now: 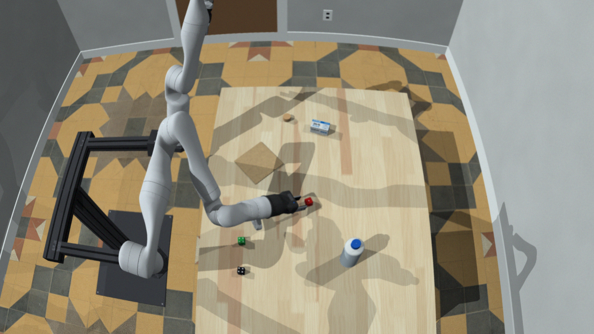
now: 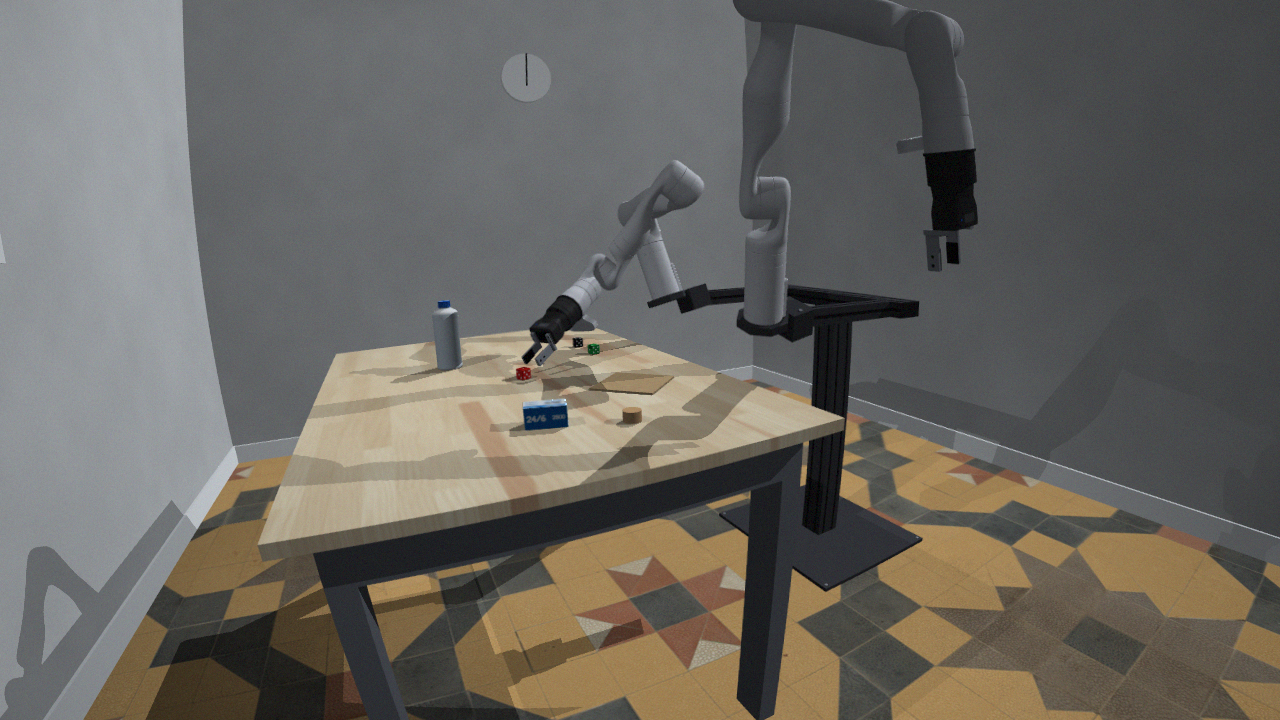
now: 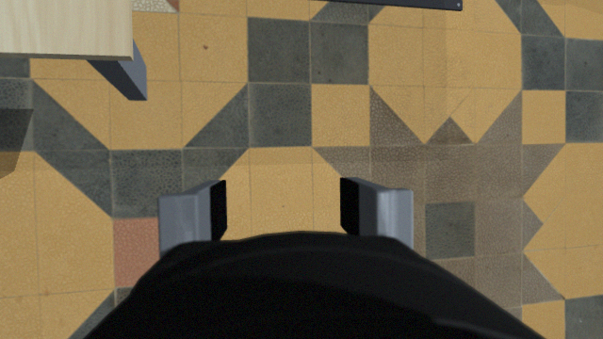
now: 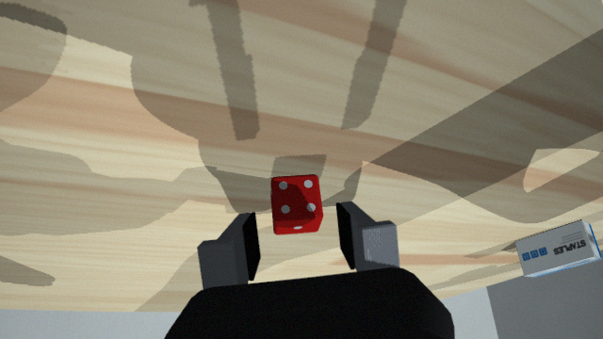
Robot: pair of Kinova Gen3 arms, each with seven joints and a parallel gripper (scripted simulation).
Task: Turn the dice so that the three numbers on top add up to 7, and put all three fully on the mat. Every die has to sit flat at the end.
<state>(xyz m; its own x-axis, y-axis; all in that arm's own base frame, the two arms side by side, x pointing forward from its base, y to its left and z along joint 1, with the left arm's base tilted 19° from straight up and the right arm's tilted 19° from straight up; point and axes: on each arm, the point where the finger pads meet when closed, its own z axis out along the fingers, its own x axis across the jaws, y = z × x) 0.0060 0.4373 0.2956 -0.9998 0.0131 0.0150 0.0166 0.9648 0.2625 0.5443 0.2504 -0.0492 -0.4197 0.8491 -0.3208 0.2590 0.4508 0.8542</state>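
Note:
The red die lies 30 mm ahead of my right hand, 20 mm to the left of it and 30 mm below it. The rest, counted from my right hand: green die: 200 mm behind, 160 mm to the right, 30 mm below; brown square mat: 170 mm behind, 190 mm to the left, 40 mm below; white bottle: 190 mm ahead, 200 mm to the right, 40 mm above.

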